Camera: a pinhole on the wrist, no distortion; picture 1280 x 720 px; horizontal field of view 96.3 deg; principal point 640.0 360.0 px. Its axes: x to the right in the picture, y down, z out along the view. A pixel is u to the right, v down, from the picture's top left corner.
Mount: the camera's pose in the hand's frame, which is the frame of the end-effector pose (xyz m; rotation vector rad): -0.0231 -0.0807 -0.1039 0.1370 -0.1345 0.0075
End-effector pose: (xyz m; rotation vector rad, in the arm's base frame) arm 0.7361 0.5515 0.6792 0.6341 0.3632 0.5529
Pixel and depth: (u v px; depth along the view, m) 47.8 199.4 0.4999
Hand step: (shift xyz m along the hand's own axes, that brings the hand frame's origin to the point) -0.5991 -0.2869 0.2985
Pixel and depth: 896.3 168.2 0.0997
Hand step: 0.0084 -0.1274 -0.0046
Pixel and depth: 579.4 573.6 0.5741
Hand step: -0.1633 0.0529 0.4805
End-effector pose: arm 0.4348 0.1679 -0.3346 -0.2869 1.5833 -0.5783
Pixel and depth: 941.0 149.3 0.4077
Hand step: 0.1372 -0.2852 0.3047
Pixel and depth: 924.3 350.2 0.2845
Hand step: 0.0789 -0.1246 0.1936
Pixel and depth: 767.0 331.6 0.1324
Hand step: -0.0116 -0.1053 0.0291
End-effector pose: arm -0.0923 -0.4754 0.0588 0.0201 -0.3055 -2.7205
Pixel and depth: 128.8 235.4 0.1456
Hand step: -0.1706 -0.1317 0.0173
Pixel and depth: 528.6 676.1 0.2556
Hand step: -0.1087 0.0241 0.1595
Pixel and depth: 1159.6 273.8 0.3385
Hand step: 0.2367 -0.1779 0.2626
